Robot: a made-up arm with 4 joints. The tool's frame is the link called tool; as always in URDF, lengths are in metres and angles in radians. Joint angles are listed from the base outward.
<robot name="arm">
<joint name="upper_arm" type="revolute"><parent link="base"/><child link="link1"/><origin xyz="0.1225 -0.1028 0.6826" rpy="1.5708 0 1.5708"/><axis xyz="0 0 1"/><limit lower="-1.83" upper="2.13"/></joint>
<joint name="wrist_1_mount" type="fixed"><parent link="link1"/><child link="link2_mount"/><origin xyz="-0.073 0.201 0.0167"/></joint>
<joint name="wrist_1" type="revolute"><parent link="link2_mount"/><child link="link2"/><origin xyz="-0.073 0.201 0.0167" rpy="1.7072 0.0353 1.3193"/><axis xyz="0 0 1"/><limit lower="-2.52" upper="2.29"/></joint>
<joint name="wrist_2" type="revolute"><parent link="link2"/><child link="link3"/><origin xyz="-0.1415 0.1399 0.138" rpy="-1.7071 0.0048 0.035"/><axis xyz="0 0 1"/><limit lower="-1.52" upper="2.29"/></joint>
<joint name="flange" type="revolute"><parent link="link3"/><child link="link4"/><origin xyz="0.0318 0.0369 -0.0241" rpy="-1.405 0.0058 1.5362"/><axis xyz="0 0 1"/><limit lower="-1.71" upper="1.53"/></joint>
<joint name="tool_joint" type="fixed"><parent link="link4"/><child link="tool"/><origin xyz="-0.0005 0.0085 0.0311" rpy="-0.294 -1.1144 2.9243"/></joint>
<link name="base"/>
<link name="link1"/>
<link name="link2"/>
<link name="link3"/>
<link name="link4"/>
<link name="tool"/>
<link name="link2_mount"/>
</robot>
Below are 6 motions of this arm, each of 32 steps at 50 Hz.
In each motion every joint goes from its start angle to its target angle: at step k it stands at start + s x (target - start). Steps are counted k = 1, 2, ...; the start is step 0. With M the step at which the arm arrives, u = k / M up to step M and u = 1 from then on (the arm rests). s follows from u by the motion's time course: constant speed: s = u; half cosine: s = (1 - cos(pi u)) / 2; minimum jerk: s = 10 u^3 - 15 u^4 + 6 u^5.
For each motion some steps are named. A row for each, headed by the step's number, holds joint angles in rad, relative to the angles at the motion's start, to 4 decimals.
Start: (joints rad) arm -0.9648 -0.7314 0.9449 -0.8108
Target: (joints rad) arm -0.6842 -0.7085 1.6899 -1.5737
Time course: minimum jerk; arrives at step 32
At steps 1, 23, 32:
1: 0.0001 0.0000 0.0002 -0.0002
23: 0.2415 0.0197 0.6413 -0.6567
32: 0.2806 0.0229 0.7450 -0.7629

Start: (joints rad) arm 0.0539 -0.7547 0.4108 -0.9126
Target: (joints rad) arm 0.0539 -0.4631 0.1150 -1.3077
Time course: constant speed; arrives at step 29
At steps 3, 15, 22, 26, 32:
3: 0.0000 0.0302 -0.0306 -0.0409
15: 0.0000 0.1508 -0.1530 -0.2044
22: 0.0000 0.2212 -0.2244 -0.2997
26: 0.0000 0.2614 -0.2652 -0.3542
32: 0.0000 0.2916 -0.2958 -0.3951

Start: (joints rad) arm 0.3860 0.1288 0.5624 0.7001
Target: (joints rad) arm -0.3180 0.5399 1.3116 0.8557
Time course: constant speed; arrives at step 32
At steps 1, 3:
1: -0.0220 0.0128 0.0234 0.0049
3: -0.0660 0.0385 0.0702 0.0146

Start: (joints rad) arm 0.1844 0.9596 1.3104 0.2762
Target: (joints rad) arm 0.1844 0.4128 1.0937 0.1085
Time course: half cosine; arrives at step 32
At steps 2, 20, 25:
2: 0.0000 -0.0053 -0.0021 -0.0016
20: 0.0000 -0.3780 -0.1498 -0.1159
25: 0.0000 -0.4847 -0.1921 -0.1487

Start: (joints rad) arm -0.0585 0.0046 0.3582 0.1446
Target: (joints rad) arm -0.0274 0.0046 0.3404 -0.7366
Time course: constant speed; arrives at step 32
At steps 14, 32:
14: 0.0136 0.0000 -0.0078 -0.3855
32: 0.0311 0.0000 -0.0178 -0.8812

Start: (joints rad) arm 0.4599 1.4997 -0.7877 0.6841
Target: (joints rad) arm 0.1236 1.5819 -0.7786 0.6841
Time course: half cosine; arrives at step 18
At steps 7, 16, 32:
7: -0.1106 0.0270 0.0030 0.0000
16: -0.3262 0.0797 0.0088 0.0000
32: -0.3363 0.0822 0.0091 0.0000

